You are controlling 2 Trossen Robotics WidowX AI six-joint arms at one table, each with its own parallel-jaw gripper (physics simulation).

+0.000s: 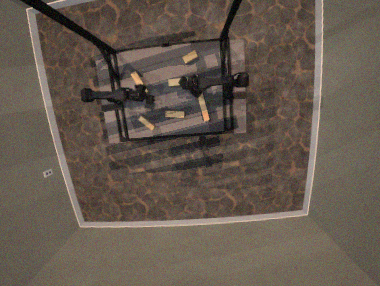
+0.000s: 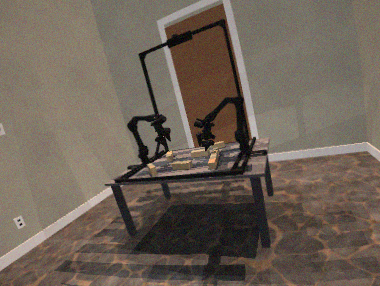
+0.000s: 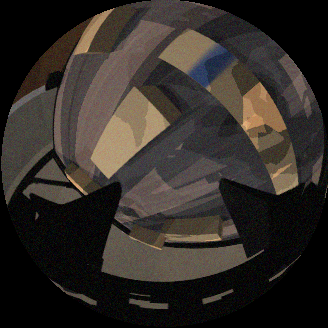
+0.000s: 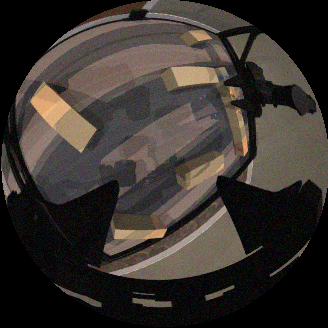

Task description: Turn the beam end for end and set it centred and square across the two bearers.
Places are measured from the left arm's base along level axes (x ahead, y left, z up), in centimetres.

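Pixels of known places: left gripper, fingertip midpoint: [image 2: 202, 148] [image 3: 170, 185] [image 4: 227, 93]; right gripper, fingertip midpoint: [image 2: 167, 143] [image 4: 168, 183]; left arm's base at its link origin: [image 1: 227, 86] [image 2: 245, 150] [image 4: 248, 92]; right arm's base at its link origin: [image 2: 145, 162].
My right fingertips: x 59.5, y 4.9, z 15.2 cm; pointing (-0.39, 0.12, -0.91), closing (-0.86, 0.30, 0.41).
Ahead of a thing's pixels: the offset from my right fingertips to its top centre. "*": to the spot under its first point. Level surfaces: height alone.
The long wooden beam @(dx -37.6, dy +2.6, dz -12.7 cm) [image 1: 202, 106] [image 2: 214, 159] [image 3: 232, 92] [image 4: 236, 120] lies on the table beside the bearers; a blue band marks it near its far end. Two shorter blocks, apparently the bearers, lie roughly parallel: the far one @(dx -20.8, dy -11.7, dz -12.4 cm) [image 1: 173, 82] [image 2: 198, 153] [image 3: 131, 134] [image 4: 194, 77] and the near one @(dx -15.5, dy +13.4, dz -12.4 cm) [image 1: 175, 114] [image 2: 181, 164] [image 3: 192, 228] [image 4: 200, 170]. My left gripper [image 1: 184, 84] [image 2: 205, 138] [image 3: 170, 185] [image 4: 227, 93] is open and empty, above the table by the far bearer's right end. My right gripper [image 1: 149, 95] [image 2: 165, 134] [image 4: 168, 183] is open and empty, above the left part of the table.
Loose wooden blocks lie at the back @(* dx -31.9, dy -29.7, dz -12.5 cm) [image 1: 190, 56] [image 3: 97, 30] [image 4: 196, 36], at the left under the right arm [image 1: 137, 78] [image 4: 62, 117], and at the front left [image 1: 146, 123] [image 2: 152, 170] [image 4: 139, 226]. A black frame [image 2: 148, 84] rises over the table @(dz -17.1 cm) [image 1: 240, 117].
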